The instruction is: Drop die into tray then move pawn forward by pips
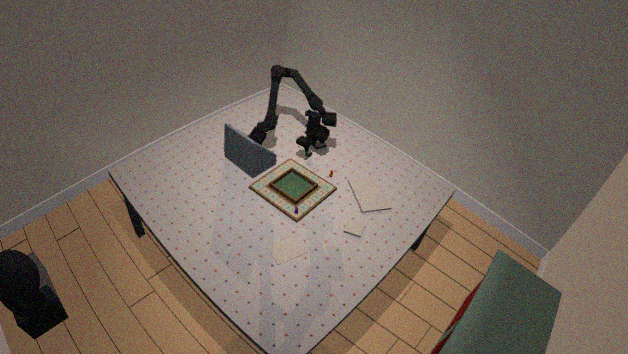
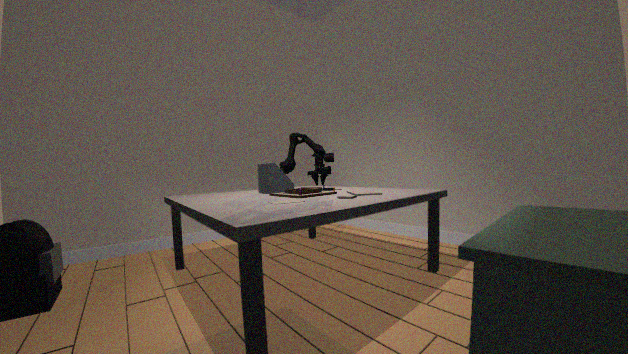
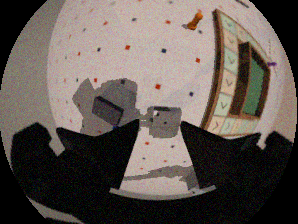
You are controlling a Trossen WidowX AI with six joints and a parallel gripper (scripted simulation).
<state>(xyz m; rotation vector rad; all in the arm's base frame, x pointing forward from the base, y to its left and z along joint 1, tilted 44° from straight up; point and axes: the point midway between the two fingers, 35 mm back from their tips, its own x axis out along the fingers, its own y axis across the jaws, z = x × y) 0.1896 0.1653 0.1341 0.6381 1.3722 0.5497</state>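
Right now the grey die is 30 mm below my gripper tip. From my gripper tip the other things lie so: orange piece 170 mm ahead, 60 mm to the right, 20 mm below; then purple pawn 180 mm ahead, 370 mm to the right, 10 mm below; then green dice tray 80 mm ahead, 250 mm to the right, 30 mm below.
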